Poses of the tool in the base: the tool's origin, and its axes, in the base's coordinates. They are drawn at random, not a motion.
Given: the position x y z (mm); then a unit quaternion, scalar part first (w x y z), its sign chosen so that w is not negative.
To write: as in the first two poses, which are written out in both.
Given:
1: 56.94, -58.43, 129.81, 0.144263, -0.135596, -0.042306, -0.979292
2: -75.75, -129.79, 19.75, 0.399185, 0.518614, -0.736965, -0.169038
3: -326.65, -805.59, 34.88, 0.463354, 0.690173, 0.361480, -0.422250
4: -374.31, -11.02, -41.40, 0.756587, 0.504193, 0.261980, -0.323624
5: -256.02, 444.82, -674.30, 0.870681, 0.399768, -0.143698, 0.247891
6: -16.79, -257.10, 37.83, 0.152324, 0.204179, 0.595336, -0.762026
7: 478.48, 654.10, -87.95, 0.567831, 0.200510, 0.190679, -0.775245
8: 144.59, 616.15, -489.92, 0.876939, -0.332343, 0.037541, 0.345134
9: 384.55, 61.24, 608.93, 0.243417, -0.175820, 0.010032, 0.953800
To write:
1: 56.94, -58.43, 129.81, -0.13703, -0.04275, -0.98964, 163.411
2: -75.75, -129.79, 19.75, 0.56563, -0.80378, -0.18436, 132.946
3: -326.65, -805.59, 34.88, 0.77882, 0.40791, -0.47649, 124.792
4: -374.31, -11.02, -41.40, 0.77106, 0.40065, -0.49492, 81.672
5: -256.02, 444.82, -674.30, 0.81279, -0.29216, 0.50400, 58.924
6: -16.79, -257.10, 37.83, 0.20659, 0.60237, -0.77102, 162.477
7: 478.48, 654.10, -87.95, 0.24359, 0.23165, -0.94181, 110.802
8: 144.59, 616.15, -489.92, -0.69151, 0.07811, 0.71813, 57.449
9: 384.55, 61.24, 608.93, -0.18127, 0.01034, 0.98338, 151.823
